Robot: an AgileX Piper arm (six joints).
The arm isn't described. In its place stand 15 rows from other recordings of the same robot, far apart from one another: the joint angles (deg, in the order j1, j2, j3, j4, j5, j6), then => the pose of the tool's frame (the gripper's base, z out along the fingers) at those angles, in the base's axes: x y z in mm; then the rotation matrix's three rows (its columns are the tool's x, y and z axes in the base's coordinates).
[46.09, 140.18, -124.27, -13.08, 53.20, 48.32] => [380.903, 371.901, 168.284], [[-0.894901, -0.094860, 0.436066], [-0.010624, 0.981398, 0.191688], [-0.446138, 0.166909, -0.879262]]
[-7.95, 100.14, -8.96, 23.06, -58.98, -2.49] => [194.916, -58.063, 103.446], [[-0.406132, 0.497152, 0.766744], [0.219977, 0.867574, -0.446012], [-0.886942, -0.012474, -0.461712]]
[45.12, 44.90, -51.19, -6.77, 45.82, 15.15] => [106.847, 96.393, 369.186], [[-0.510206, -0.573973, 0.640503], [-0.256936, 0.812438, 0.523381], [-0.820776, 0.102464, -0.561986]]
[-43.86, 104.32, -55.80, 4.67, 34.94, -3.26] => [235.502, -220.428, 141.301], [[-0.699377, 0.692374, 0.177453], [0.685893, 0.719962, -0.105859], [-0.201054, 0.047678, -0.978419]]
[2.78, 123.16, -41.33, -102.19, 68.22, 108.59] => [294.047, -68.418, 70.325], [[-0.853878, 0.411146, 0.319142], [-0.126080, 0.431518, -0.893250], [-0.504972, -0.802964, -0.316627]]
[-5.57, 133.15, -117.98, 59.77, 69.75, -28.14] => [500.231, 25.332, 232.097], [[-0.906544, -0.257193, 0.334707], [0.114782, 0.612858, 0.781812], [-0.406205, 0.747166, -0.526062]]
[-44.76, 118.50, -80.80, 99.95, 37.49, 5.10] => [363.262, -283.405, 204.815], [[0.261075, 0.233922, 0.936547], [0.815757, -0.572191, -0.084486], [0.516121, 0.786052, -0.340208]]
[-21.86, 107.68, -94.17, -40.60, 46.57, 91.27] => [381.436, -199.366, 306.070], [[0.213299, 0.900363, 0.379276], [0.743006, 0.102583, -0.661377], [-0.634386, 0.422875, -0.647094]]
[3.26, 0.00, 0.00, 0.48, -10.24, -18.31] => [53.203, 2.895, 229.270], [[0.266739, 0.027602, 0.963374], [-0.291624, 0.955042, 0.053381], [-0.918589, -0.295181, 0.262796]]
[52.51, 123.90, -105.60, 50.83, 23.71, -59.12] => [290.569, 425.425, 257.888], [[-0.115938, -0.958794, 0.259370], [-0.443233, 0.283631, 0.850352], [-0.888877, -0.016373, -0.457853]]
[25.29, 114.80, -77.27, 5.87, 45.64, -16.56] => [354.812, 175.003, 158.062], [[-0.768881, -0.620097, 0.155890], [-0.601059, 0.784123, 0.154527], [-0.218059, 0.025114, -0.975612]]
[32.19, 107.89, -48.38, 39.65, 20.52, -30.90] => [256.955, 185.802, 104.819], [[-0.862485, -0.481774, 0.154965], [-0.404222, 0.840041, 0.361850], [-0.304507, 0.249450, -0.919266]]
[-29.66, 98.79, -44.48, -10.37, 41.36, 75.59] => [221.561, -138.627, 130.021], [[0.125710, 0.990130, -0.061964], [0.986089, -0.131555, -0.101593], [-0.108742, -0.048331, -0.992894]]
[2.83, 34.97, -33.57, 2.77, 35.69, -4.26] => [116.416, 8.324, 305.885], [[-0.527294, -0.091765, 0.844713], [-0.061162, 0.995671, 0.069985], [-0.847479, -0.014762, -0.530624]]
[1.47, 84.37, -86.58, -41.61, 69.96, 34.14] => [297.051, -49.166, 401.591], [[-0.703765, 0.554641, 0.443946], [0.213287, 0.761021, -0.612663], [-0.677660, -0.336483, -0.653877]]
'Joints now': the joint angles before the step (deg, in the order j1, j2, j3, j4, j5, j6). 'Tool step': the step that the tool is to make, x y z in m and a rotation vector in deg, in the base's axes. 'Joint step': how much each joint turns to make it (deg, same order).
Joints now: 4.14, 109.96, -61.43, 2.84, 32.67, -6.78
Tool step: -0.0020, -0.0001, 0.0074, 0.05, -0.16, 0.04
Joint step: -0.01, -1.29, 0.01, 0.00, 1.11, -0.01
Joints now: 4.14, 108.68, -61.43, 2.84, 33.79, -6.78
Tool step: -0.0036, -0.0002, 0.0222, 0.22, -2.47, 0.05
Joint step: 0.00, -3.74, 0.00, 0.00, 1.27, -0.01
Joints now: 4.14, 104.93, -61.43, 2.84, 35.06, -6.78
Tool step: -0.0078, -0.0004, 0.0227, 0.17, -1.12, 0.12
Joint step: 0.00, -4.03, 0.00, 0.01, 2.90, -0.02
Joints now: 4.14, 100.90, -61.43, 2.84, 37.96, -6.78
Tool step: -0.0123, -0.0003, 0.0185, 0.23, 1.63, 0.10
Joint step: 0.00, -3.61, 0.01, 0.24, 5.22, 0.00
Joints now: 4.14, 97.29, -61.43, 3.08, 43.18, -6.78
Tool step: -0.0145, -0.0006, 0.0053, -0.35, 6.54, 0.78
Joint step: 0.00, -1.46, 0.01, 0.00, 8.03, -0.42
